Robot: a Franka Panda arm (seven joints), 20 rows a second.
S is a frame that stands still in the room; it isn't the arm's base.
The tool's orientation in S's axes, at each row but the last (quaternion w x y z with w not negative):
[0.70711 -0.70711 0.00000 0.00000]
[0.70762 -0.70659 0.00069 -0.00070]
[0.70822 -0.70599 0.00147 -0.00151]
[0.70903 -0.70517 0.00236 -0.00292]
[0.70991 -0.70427 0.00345 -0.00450]
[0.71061 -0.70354 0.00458 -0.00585]
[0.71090 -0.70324 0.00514 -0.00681]
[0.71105 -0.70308 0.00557 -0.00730]
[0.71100 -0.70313 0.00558 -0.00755]
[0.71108 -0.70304 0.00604 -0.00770]
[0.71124 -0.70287 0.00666 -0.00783]
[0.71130 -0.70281 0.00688 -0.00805]
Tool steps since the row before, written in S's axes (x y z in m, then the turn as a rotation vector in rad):
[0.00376 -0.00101 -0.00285 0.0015 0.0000 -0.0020]
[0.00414 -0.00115 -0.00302 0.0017 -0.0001 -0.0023]
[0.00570 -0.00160 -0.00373 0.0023 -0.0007 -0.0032]
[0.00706 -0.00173 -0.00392 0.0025 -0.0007 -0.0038]
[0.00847 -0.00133 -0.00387 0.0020 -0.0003 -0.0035]
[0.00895 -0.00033 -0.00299 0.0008 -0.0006 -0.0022]
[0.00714 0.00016 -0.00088 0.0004 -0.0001 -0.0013]
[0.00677 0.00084 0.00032 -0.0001 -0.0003 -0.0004]
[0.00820 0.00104 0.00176 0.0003 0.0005 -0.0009]
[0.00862 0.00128 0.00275 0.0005 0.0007 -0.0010]
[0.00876 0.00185 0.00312 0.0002 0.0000 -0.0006]
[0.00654 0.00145 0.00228 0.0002 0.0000 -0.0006]
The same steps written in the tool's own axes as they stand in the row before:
[0.00376 0.00285 -0.00101 0.0015 0.0020 0.0000]
[0.00414 0.00302 -0.00115 0.0017 0.0023 -0.0001]
[0.00571 0.00373 -0.00159 0.0023 0.0032 -0.0007]
[0.00707 0.00392 -0.00170 0.0025 0.0038 -0.0007]
[0.00848 0.00387 -0.00127 0.0020 0.0035 -0.0003]
[0.00895 0.00300 -0.00023 0.0008 0.0022 -0.0006]
[0.00713 0.00090 0.00027 0.0004 0.0013 -0.0001]
[0.00675 -0.00029 0.00097 -0.0001 0.0004 -0.0003]
[0.00818 -0.00172 0.00121 0.0003 0.0009 0.0005]
[0.00860 -0.00271 0.00148 0.0005 0.0010 0.0007]
[0.00873 -0.00308 0.00207 0.0002 0.0006 0.0000]
[0.00651 -0.00225 0.00161 0.0002 0.0006 0.0000]

